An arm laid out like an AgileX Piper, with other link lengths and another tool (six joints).
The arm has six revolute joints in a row. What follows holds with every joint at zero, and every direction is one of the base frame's.
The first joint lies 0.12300 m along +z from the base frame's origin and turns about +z.
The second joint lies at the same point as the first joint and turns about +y.
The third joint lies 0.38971 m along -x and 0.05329 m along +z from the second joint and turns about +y.
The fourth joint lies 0.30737 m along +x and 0.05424 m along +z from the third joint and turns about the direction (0.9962, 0, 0.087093).
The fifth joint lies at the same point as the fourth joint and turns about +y.
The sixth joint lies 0.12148 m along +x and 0.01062 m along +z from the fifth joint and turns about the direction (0.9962, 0, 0.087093).
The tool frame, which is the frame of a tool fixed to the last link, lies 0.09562 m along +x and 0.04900 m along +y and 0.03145 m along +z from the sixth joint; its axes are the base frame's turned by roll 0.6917, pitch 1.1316 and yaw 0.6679 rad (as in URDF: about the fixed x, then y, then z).
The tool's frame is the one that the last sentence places.
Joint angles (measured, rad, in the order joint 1, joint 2, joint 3, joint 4, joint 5, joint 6), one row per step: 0.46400, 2.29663, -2.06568, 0.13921, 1.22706, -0.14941; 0.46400, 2.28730, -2.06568, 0.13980, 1.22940, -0.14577; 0.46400, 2.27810, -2.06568, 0.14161, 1.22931, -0.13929; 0.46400, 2.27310, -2.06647, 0.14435, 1.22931, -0.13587; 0.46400, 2.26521, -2.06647, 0.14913, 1.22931, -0.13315; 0.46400, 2.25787, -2.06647, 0.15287, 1.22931, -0.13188; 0.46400, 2.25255, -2.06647, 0.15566, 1.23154, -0.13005; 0.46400, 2.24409, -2.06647, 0.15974, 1.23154, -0.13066; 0.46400, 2.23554, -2.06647, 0.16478, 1.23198, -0.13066; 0.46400, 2.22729, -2.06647, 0.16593, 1.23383, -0.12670; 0.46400, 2.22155, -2.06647, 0.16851, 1.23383, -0.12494; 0.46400, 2.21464, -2.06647, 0.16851, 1.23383, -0.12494; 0.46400, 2.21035, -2.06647, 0.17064, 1.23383, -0.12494; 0.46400, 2.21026, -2.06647, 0.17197, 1.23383, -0.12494; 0.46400, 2.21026, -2.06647, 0.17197, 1.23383, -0.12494; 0.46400, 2.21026, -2.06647, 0.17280, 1.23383, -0.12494
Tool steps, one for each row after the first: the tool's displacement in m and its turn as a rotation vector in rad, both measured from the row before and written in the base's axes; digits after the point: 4 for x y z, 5 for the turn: -0.0006, -0.0002, 0.0062, 0.00415, -0.00523, -0.00329; -0.0001, 0.0002, 0.0064, 0.00660, -0.00613, -0.00652; -0.0001, 0.0005, 0.0039, 0.00549, -0.00322, -0.00364; -0.0006, 0.0007, 0.0057, 0.00816, -0.00432, -0.00317; -0.0006, 0.0005, 0.0052, 0.00679, -0.00461, -0.00162; -0.0009, 0.0002, 0.0037, 0.00418, -0.00110, -0.00170; -0.0009, 0.0004, 0.0060, 0.00733, -0.00589, 0.00020; -0.0011, 0.0006, 0.0061, 0.00813, -0.00501, -0.00036; -0.0008, -0.0002, 0.0055, 0.00456, -0.00421, -0.00356; -0.0006, 0.0002, 0.0041, 0.00516, -0.00353, -0.00186; -0.0006, -0.0003, 0.0046, 0.00309, -0.00618, 0.00000; -0.0005, 0.0002, 0.0030, 0.00382, -0.00288, -0.00013; -0.0001, 0.0002, 0.0002, 0.00123, 0.00051, -0.00008; 0.0000, 0.0000, 0.0000, 0.00000, 0.00000, 0.00000; -0.0001, 0.0001, 0.0001, 0.00074, 0.00037, -0.00005
